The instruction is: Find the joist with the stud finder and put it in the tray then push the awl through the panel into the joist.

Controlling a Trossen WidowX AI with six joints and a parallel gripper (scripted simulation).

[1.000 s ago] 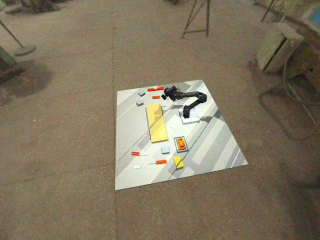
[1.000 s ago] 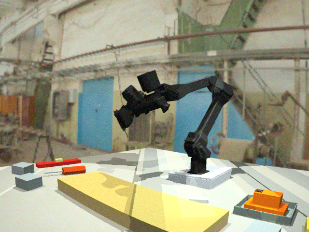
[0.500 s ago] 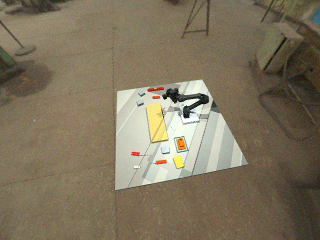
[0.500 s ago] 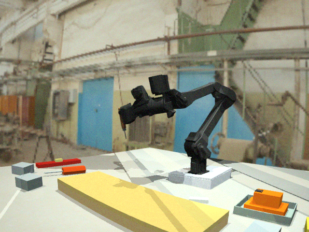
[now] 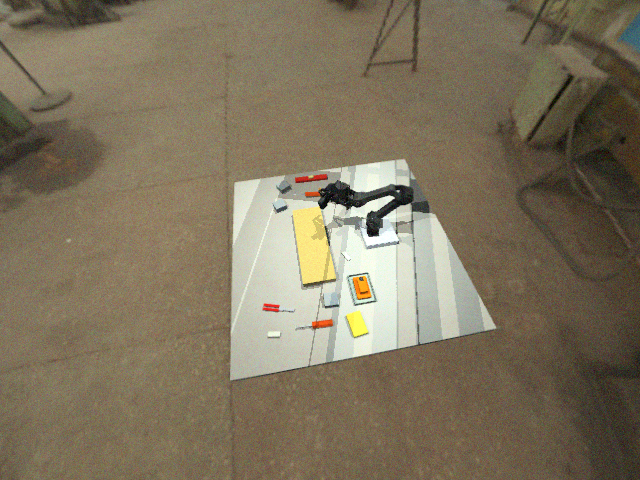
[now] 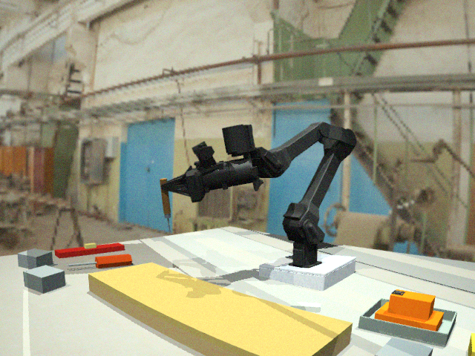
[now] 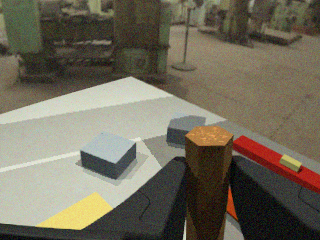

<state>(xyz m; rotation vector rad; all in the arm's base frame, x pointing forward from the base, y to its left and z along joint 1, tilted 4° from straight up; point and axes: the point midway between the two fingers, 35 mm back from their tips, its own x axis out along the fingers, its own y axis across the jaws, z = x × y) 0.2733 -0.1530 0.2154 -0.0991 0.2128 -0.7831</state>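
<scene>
Right now the awl is 60 mm below my gripper tip and 10 mm behind it. Round my gripper tip: orange stud finder (510 mm to the left, 180 mm below, 180 mm behind); grey tray (530 mm to the left, 220 mm below, 180 mm behind); red level (350 mm to the right, 220 mm below, 40 mm ahead).
</scene>
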